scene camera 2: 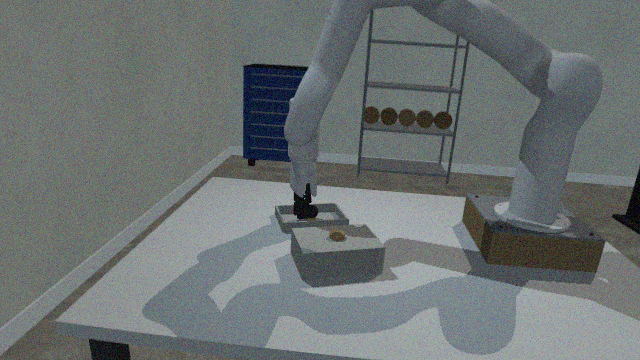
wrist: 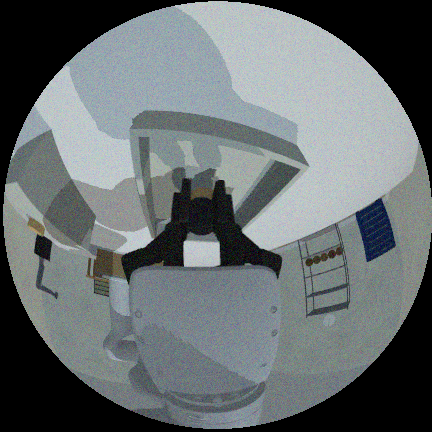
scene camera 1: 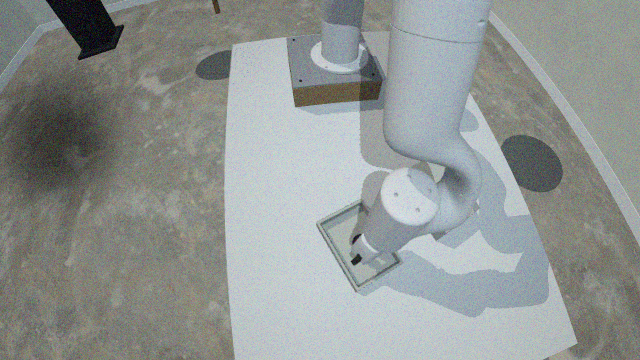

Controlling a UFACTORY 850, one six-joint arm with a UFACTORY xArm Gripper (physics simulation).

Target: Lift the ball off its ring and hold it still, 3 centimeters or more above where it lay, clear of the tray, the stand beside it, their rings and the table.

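Note:
The dark ball (scene camera 1: 356,238) (scene camera 2: 312,212) (wrist: 201,217) sits low inside the grey tray (scene camera 1: 336,256) (scene camera 2: 320,224) (wrist: 215,126), with its brown ring (wrist: 202,192) showing under it in the wrist view. My gripper (scene camera 2: 301,215) (wrist: 201,188) is down in the tray with its fingers drawn nearly together. The gap between them looks narrower than the ball. The ball shows on the wrist camera's side of the fingers, overlapping their inner edges, and to their right in scene camera 2. Nothing is held. In scene camera 1 the arm hides most of the gripper.
The grey stand (scene camera 2: 340,267) (wrist: 30,160) is close beside the tray, with an orange-brown ring (scene camera 2: 337,236) on its top. The arm's base block (scene camera 1: 335,92) (scene camera 2: 542,252) stands on the white table (scene camera 1: 270,175). A blue cabinet (scene camera 2: 270,112) and a shelf rack (scene camera 2: 362,100) are behind.

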